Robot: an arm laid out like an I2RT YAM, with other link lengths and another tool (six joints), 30 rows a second.
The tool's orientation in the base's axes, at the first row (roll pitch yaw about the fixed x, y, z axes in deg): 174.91 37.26 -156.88
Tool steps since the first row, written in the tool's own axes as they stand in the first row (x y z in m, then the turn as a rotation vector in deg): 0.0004 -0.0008 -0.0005 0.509 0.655 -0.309; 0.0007 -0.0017 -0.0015 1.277 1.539 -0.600; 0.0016 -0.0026 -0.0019 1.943 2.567 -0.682; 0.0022 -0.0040 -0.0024 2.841 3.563 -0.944; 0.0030 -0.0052 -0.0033 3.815 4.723 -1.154; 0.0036 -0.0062 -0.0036 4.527 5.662 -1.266; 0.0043 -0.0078 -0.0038 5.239 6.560 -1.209; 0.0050 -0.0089 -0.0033 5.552 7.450 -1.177; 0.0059 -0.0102 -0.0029 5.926 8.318 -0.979
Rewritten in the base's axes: -0.0002 -0.0010 0.0001 -0.822 0.329 -0.017; -0.0005 -0.0022 0.0006 -1.925 0.787 -0.189; -0.0010 -0.0034 0.0004 -2.907 1.473 -0.454; -0.0011 -0.0050 0.0003 -4.140 2.000 -0.720; -0.0016 -0.0066 0.0004 -5.473 2.667 -1.061; -0.0018 -0.0078 0.0002 -6.466 3.249 -1.337; -0.0017 -0.0095 -0.0001 -7.353 3.849 -1.750; -0.0015 -0.0106 -0.0010 -7.957 4.558 -1.902; -0.0013 -0.0119 -0.0020 -8.511 5.281 -2.224
